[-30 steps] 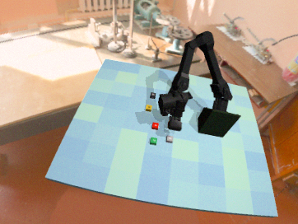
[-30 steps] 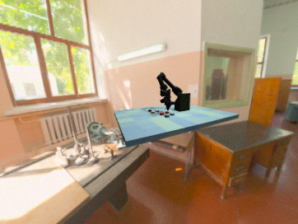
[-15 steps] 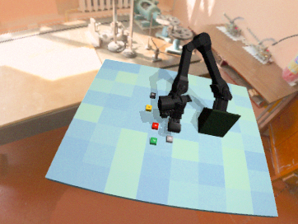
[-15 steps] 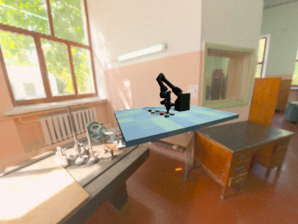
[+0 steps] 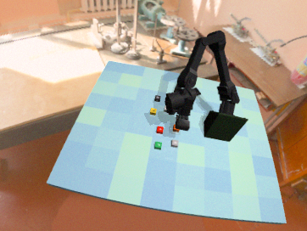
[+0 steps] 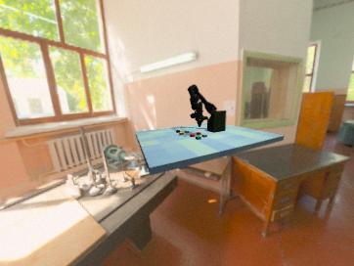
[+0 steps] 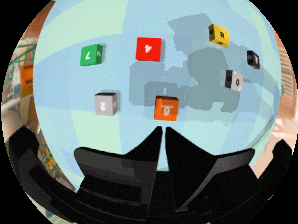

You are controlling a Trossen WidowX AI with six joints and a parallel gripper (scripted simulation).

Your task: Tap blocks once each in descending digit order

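Now: gripper tip 80 mm short of the red block, 60 mm above it and 30 mm to the right of it. Round my gripper tip: green block: 120 mm to the left, 70 mm ahead, 60 mm below; orange block: 60 mm below, 10 mm to the right; grey block: 90 mm to the left, 60 mm below, 10 mm behind.
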